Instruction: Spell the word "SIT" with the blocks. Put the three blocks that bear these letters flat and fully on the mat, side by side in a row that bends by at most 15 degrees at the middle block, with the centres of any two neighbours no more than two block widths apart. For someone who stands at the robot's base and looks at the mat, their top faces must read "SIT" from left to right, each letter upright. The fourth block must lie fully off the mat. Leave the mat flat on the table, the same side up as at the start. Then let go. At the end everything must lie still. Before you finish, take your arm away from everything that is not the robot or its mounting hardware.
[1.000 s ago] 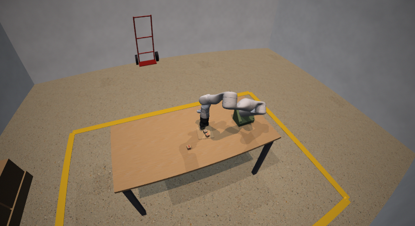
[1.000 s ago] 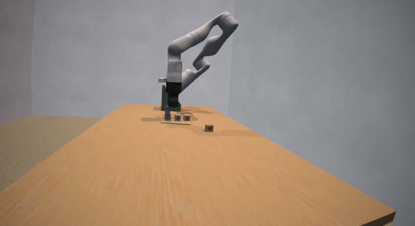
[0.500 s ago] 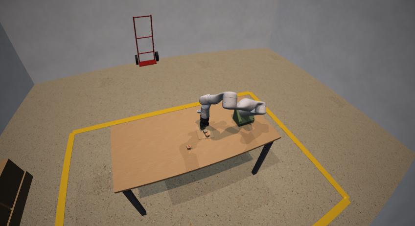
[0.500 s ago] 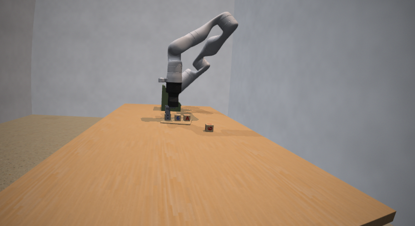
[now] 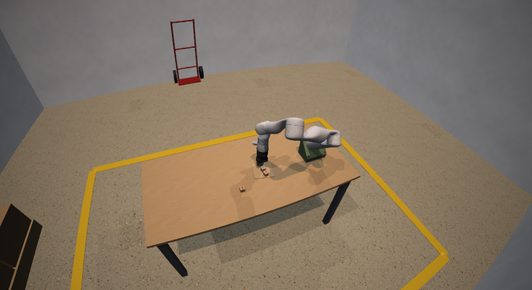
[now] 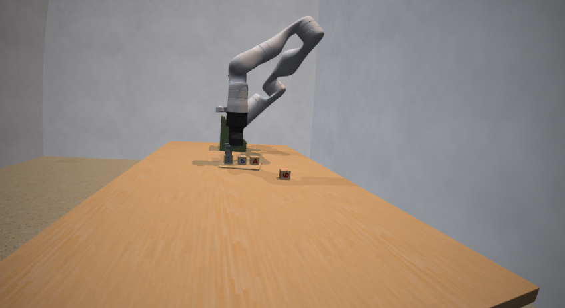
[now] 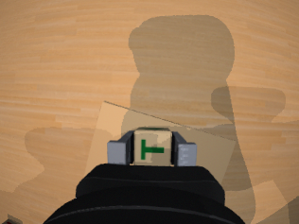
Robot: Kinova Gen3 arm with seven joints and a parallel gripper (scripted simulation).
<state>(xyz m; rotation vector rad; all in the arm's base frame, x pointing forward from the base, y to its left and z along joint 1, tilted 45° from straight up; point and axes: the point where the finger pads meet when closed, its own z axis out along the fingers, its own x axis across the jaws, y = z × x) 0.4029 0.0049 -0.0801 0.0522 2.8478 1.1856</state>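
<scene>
Now: hand right at the green-marked block. The rest, counted from my hand: blue-marked block (5 cm to the left, 1 cm below); tan mat (5 cm to the left, 3 cm below); E block (20 cm ahead, 15 cm to the left, 1 cm below).
</scene>
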